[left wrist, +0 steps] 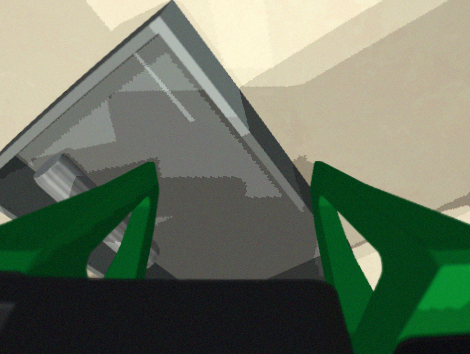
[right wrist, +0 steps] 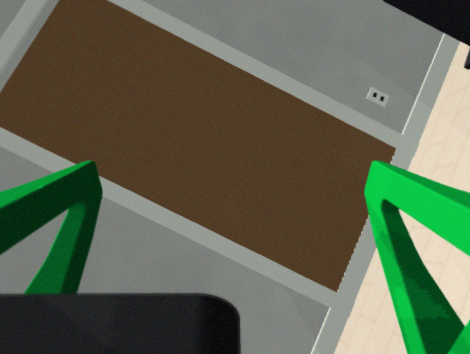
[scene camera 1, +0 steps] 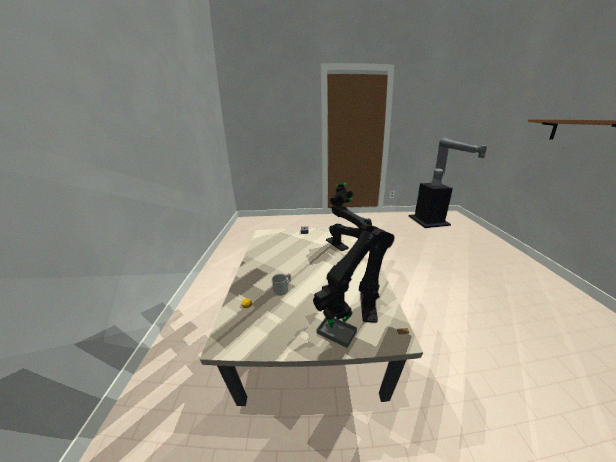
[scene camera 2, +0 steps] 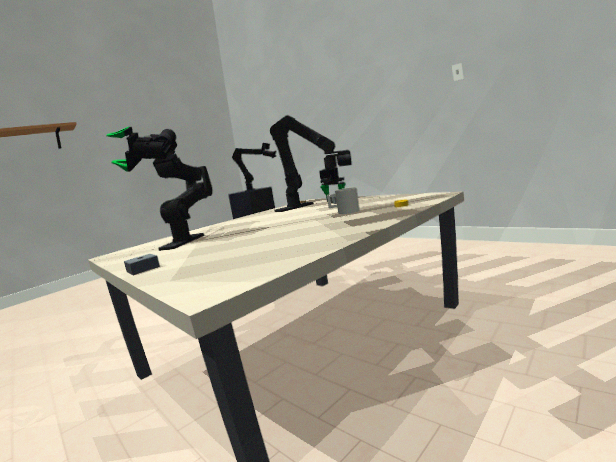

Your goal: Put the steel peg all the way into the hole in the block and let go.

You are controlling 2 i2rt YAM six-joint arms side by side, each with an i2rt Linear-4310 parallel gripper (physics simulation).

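Places are measured from the left arm's base along level axes (x ahead, y left, z up), in millimetres.
Pixels of known places: left gripper, fingertip midpoint: (left wrist: 234, 175) (scene camera 1: 337, 324); right gripper, fingertip midpoint: (right wrist: 233, 176) (scene camera 1: 349, 188) (scene camera 2: 109, 148); left arm's base, link origin: (scene camera 1: 368, 306) (scene camera 2: 294, 207); right arm's base, link origin: (scene camera 1: 336, 244) (scene camera 2: 182, 242).
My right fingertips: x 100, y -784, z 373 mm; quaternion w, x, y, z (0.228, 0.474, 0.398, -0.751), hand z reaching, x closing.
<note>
Ahead of a thing's pixels: the offset from my right fingertips to its top centre. "spot": to the spot under its first point. Level surfaces: height alone.
The steel peg {dx +87, dy +975, dz -351 mm} (left wrist: 56, 176) lies tilted in the grey tray {dx +51, dy +955, dz -345 mm} (scene camera 1: 346, 344) (left wrist: 199, 75), against one side. In the left wrist view it passes behind the left-hand finger, which hides part of it. My left gripper (scene camera 1: 339, 322) (scene camera 2: 333, 189) (left wrist: 234, 175) points down low over the tray, partly open, with no object between its fingertips; the peg is off to one side. The dark block {dx +348, dy -15, dz -341 mm} (scene camera 1: 304, 230) (scene camera 2: 142, 264) sits at the table's far end in scene camera 1, its hole facing up. My right gripper (scene camera 1: 346, 192) (scene camera 2: 110, 148) (right wrist: 233, 176) is wide open and empty, raised high and facing the door.
A grey mug {spot: dx +347, dy +753, dz -303 mm} (scene camera 1: 280, 285) (scene camera 2: 348, 201) and a yellow object {dx +507, dy +844, dz -354 mm} (scene camera 1: 246, 303) (scene camera 2: 401, 203) stand on the table {dz -373 mm} (scene camera 1: 280, 350) (scene camera 2: 240, 280). A small brown piece {dx -239, dy +929, dz -365 mm} (scene camera 1: 403, 331) lies near the table's right edge in scene camera 1. Another arm on a black pedestal (scene camera 1: 434, 204) (scene camera 2: 251, 202) stands beyond the table.
</note>
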